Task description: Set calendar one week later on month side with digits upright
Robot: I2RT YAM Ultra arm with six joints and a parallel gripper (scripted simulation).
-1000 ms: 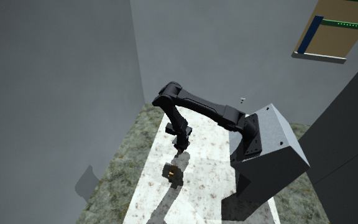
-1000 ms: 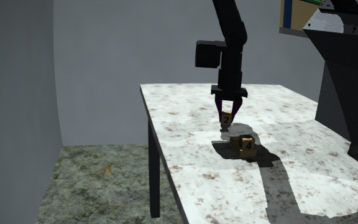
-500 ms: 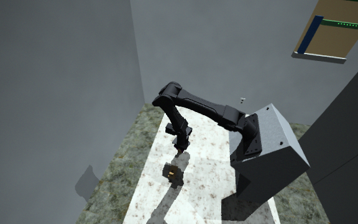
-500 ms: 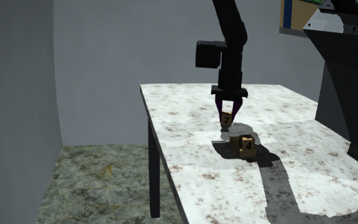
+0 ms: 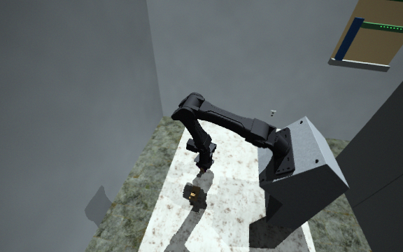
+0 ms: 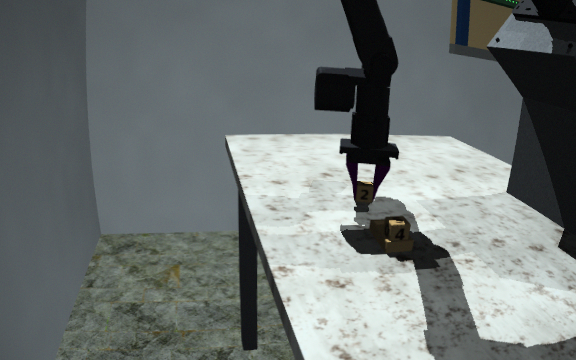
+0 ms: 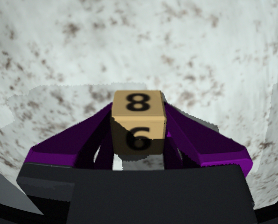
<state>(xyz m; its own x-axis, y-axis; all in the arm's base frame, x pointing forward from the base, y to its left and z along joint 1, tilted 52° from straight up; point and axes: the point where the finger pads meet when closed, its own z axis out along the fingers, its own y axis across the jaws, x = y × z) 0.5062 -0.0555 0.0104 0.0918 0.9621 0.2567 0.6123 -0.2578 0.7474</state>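
My gripper is now right at the wooden digit cube.
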